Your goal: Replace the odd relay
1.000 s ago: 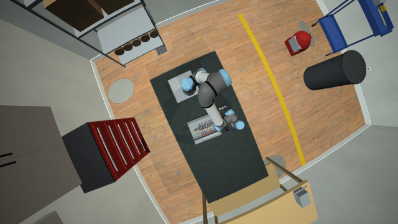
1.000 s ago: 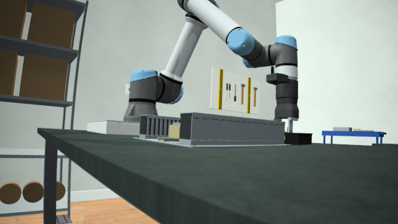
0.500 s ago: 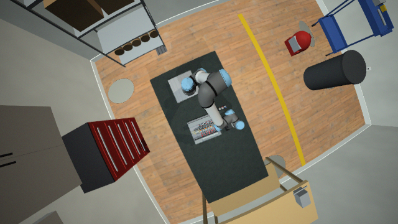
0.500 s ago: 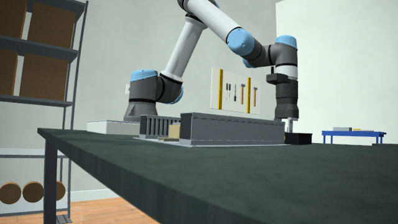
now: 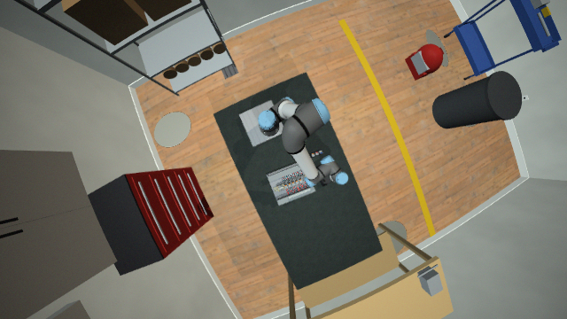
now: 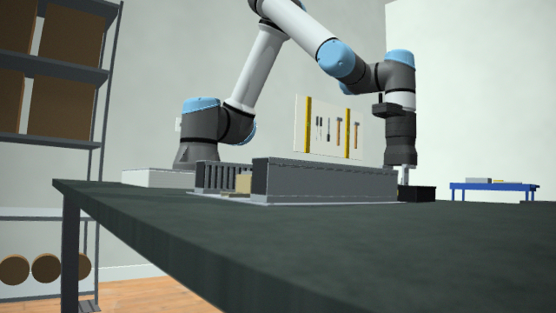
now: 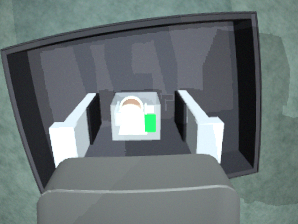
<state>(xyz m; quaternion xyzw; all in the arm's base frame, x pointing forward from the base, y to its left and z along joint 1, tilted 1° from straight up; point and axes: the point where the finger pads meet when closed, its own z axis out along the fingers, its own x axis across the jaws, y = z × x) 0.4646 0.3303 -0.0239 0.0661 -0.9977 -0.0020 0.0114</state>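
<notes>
My gripper is now 10 mm above the white relay. Round my hand: tray 20 mm below; panel 270 mm to the right, 30 mm below, 10 mm ahead.
</notes>
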